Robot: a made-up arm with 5 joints. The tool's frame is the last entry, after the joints. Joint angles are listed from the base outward.
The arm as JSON. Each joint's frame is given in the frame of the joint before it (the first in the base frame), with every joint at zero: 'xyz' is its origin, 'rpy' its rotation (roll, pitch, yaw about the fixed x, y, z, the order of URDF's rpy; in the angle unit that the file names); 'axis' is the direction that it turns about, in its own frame. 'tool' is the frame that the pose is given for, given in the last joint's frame.
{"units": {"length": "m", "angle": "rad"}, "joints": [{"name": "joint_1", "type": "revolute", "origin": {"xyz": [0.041, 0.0, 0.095], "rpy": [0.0, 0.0, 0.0]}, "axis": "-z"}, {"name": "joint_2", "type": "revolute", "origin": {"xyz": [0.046, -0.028, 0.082], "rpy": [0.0, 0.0, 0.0]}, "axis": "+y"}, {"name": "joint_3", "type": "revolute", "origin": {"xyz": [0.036, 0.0, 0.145], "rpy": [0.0, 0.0, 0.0]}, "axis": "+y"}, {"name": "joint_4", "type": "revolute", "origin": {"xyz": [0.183, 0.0, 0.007], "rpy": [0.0, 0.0, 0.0]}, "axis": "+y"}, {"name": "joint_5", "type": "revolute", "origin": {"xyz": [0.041, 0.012, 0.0], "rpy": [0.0, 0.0, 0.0]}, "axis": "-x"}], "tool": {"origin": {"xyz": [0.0, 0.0, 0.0], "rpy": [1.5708, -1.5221, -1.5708]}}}
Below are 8 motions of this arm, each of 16 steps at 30 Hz.
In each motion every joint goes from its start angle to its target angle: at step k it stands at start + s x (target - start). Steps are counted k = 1, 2, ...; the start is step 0. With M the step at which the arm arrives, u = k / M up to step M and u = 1 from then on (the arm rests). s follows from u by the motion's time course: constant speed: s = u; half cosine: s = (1 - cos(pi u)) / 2; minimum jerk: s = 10 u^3 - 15 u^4 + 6 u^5.
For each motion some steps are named. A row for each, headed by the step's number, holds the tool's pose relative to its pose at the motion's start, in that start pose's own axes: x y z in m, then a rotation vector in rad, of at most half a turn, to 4 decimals.
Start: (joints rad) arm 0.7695 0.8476 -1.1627 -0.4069 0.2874
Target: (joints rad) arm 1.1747 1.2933 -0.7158 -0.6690 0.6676
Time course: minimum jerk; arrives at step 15
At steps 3, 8, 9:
3: -0.0154 -0.0056 0.0050 -0.0083 0.0398 0.0372
8: -0.1323 -0.0629 0.0795 -0.0650 0.4001 0.3296
9: -0.1542 -0.0769 0.1046 -0.0737 0.4894 0.3895

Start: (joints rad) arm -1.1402 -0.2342 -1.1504 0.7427 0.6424
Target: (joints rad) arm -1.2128 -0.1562 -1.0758 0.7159 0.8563
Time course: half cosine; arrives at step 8
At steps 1, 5, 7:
1: -0.0009 0.0009 -0.0011 0.0045 0.0027 0.0065
5: -0.0156 0.0188 -0.0195 0.0865 0.0426 0.1195
7: -0.0215 0.0270 -0.0264 0.1225 0.0554 0.1671

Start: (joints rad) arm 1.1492 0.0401 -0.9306 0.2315 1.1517
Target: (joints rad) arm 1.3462 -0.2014 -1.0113 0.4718 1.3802
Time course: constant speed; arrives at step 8
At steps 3, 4, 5, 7, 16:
3: 0.0023 -0.0367 0.0170 -0.0518 0.0399 0.1318
4: 0.0039 -0.0482 0.0236 -0.0682 0.0540 0.1761
5: 0.0060 -0.0593 0.0306 -0.0841 0.0684 0.2205
7: 0.0115 -0.0800 0.0457 -0.1147 0.0982 0.3099
16: 0.0149 -0.0896 0.0538 -0.1294 0.1137 0.3549

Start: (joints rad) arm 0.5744 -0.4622 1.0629 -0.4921 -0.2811
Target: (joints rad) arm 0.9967 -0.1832 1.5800 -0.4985 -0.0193
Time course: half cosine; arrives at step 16
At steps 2, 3, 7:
2: -0.0043 -0.0050 0.0013 -0.0247 0.0234 0.0080
3: -0.0095 -0.0110 0.0032 -0.0543 0.0521 0.0170
7: -0.0436 -0.0475 0.0249 -0.2451 0.2599 0.0591

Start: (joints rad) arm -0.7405 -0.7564 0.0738 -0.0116 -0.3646
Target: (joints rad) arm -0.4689 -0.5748 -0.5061 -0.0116 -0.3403
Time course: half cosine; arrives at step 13
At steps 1, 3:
1: 0.0014 0.0000 -0.0003 -0.0004 -0.0065 0.0029
3: 0.0119 0.0001 -0.0023 -0.0035 -0.0562 0.0256

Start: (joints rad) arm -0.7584 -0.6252 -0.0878 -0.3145 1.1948
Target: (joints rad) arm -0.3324 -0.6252 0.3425 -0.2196 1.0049
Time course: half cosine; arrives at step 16
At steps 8, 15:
8: -0.0506 0.0219 0.0200 0.1721 0.2376 0.0726
15: -0.1013 0.0290 0.0543 0.2918 0.5190 0.1137

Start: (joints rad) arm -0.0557 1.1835 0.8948 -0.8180 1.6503
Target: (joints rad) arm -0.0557 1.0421 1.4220 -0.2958 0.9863
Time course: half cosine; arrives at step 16
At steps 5, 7, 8, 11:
5: 0.0006 0.0182 0.0170 0.2018 0.0087 -0.1470
7: 0.0010 0.0321 0.0326 0.3646 0.0376 -0.2642
8: 0.0012 0.0392 0.0417 0.4519 0.0615 -0.3263
11: 0.0018 0.0575 0.0700 0.6955 0.1610 -0.4946

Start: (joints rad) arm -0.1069 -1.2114 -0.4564 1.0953 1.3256
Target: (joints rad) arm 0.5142 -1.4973 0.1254 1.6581 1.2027
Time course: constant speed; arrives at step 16
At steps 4, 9, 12, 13, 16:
4: 0.0031 0.0202 0.0001 0.1617 0.1976 0.0392
9: 0.0022 0.0462 0.0021 0.3447 0.4698 0.0475
12: -0.0003 0.0619 0.0045 0.4427 0.6432 0.0300
13: -0.0014 0.0671 0.0055 0.4731 0.7023 0.0204
16: -0.0052 0.0824 0.0093 0.5577 0.8825 -0.0202

